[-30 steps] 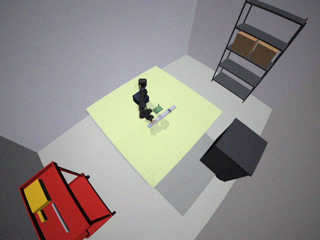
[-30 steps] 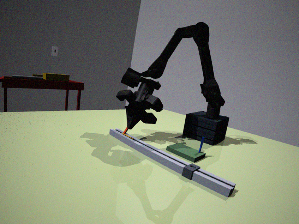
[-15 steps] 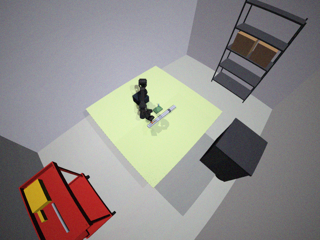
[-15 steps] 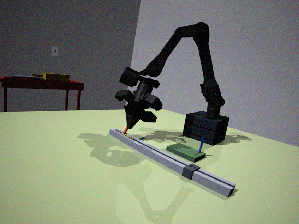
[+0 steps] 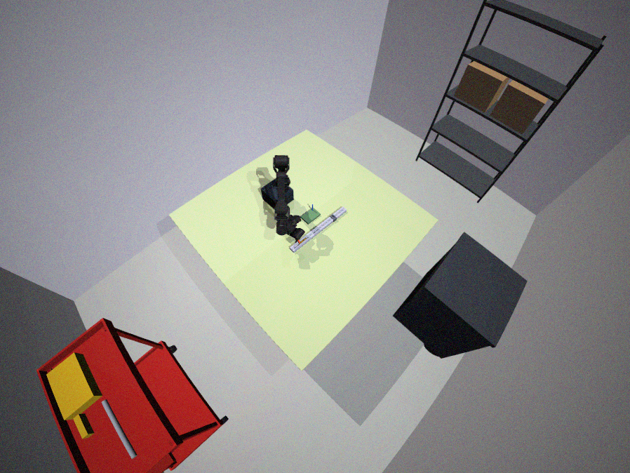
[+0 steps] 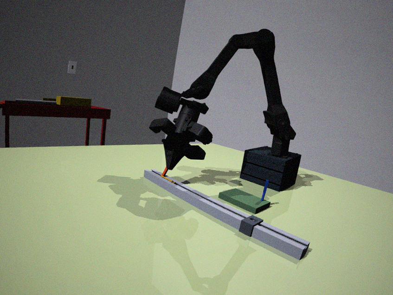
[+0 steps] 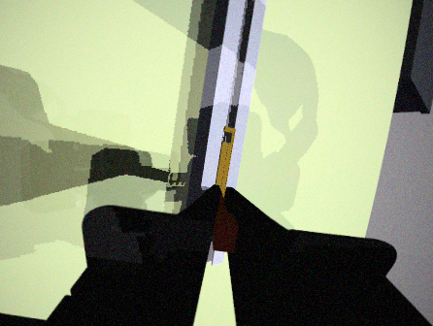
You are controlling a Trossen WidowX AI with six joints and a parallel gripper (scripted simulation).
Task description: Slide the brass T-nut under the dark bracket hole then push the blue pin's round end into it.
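My gripper tip is 2 cm to the right of the brass T-nut. Also, from my gripper tip: green tray 7 cm behind, 22 cm to the left, 4 cm below; then blue pin 8 cm behind, 24 cm to the left, 2 cm below.
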